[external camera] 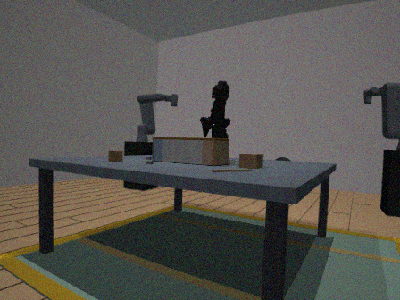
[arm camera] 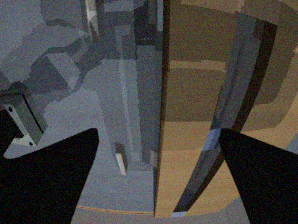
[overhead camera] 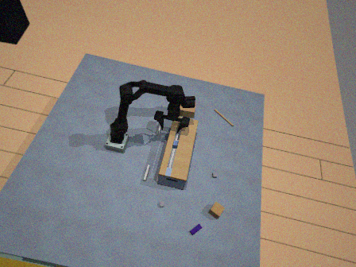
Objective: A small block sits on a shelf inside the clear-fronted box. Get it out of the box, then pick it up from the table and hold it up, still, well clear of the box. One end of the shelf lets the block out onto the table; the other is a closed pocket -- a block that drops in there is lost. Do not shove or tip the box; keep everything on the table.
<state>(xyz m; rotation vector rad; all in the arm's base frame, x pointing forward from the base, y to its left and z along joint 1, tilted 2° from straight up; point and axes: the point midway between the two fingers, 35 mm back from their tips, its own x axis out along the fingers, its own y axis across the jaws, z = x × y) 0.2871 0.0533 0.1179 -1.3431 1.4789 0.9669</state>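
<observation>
Now: the blue block 4 cm ahead of my gripper tip, 5 cm to the right of it and 5 cm below it. From my gripper tip the other things lie so: tan cube: 29 cm ahead, 37 cm to the right, 11 cm below; then thin wooden stick: 34 cm ahead, 25 cm to the left, 13 cm below; then long box: 3 cm ahead, 8 cm to the right, 7 cm below.
</observation>
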